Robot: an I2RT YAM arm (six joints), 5 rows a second.
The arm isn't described. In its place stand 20 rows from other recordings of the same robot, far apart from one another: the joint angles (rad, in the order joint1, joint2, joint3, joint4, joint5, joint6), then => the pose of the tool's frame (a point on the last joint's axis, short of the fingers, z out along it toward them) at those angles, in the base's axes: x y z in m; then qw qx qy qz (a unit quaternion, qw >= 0).
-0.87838 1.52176 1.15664 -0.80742 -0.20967 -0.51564 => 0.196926 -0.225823 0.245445 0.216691 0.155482 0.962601 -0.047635
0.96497 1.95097 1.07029 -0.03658 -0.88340 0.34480 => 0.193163 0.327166 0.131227 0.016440 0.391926 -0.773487 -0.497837
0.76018 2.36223 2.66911 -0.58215 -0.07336 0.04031 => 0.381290 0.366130 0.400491 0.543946 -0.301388 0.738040 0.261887
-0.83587 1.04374 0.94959 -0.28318 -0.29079 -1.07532 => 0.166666 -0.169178 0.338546 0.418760 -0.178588 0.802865 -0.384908
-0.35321 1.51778 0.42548 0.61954 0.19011 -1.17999 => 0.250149 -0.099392 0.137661 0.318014 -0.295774 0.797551 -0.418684
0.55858 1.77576 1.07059 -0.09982 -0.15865 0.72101 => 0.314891 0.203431 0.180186 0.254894 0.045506 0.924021 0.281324
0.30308 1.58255 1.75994 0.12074 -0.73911 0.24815 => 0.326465 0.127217 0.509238 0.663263 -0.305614 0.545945 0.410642
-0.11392 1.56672 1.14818 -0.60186 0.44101 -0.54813 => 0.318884 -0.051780 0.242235 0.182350 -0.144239 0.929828 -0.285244
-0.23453 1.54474 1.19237 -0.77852 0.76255 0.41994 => 0.292152 -0.095086 0.258925 0.235263 0.368036 0.831665 -0.342833
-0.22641 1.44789 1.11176 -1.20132 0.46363 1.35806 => 0.232487 -0.069892 0.245560 0.136849 0.695475 0.680649 -0.185212
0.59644 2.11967 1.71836 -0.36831 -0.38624 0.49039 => 0.392516 0.282698 0.223812 0.236201 -0.122634 0.898477 0.349155
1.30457 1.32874 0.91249 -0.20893 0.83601 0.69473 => 0.100311 0.267446 0.268345 0.529028 -0.067936 0.831605 0.154751
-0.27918 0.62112 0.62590 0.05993 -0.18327 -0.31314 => 0.154432 -0.037521 0.335354 0.713182 -0.078317 0.679761 -0.152190
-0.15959 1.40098 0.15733 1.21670 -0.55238 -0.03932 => 0.215431 -0.015755 0.158168 0.687165 -0.148430 0.699599 0.127805
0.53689 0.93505 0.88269 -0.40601 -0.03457 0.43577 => 0.179234 0.108114 0.324532 0.459827 -0.052028 0.847587 0.259707
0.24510 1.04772 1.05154 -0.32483 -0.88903 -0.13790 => 0.210981 0.081266 0.372709 0.508716 -0.386330 0.670944 0.376552
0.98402 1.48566 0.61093 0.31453 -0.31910 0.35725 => 0.152381 0.249352 0.169731 0.288017 -0.339489 0.798131 0.405931
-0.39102 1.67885 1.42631 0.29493 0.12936 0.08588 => 0.377205 -0.160469 0.377474 0.705259 0.208439 0.659956 -0.153695
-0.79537 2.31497 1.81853 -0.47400 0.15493 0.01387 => 0.349239 -0.364122 0.153694 0.244425 0.395973 0.866505 -0.180640
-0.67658 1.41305 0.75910 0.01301 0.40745 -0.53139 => 0.221178 -0.195703 0.209013 0.258697 0.153964 0.866484 -0.398217
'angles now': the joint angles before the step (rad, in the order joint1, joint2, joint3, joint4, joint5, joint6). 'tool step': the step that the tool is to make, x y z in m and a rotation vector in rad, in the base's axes. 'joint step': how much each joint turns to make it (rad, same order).
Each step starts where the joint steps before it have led.
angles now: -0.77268, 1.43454, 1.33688, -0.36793, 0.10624, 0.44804
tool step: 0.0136, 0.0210, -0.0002, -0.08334, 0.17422, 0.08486
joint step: 0.08393, -0.00243, 0.01588, -0.06906, 0.08317, -0.15945
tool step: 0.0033, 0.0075, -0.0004, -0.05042, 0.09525, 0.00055
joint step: 0.03254, -0.00009, 0.00726, -0.03443, 0.07753, -0.07090
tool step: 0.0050, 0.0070, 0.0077, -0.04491, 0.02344, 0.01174
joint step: 0.03090, -0.00020, 0.02327, -0.00555, 0.04197, -0.03471
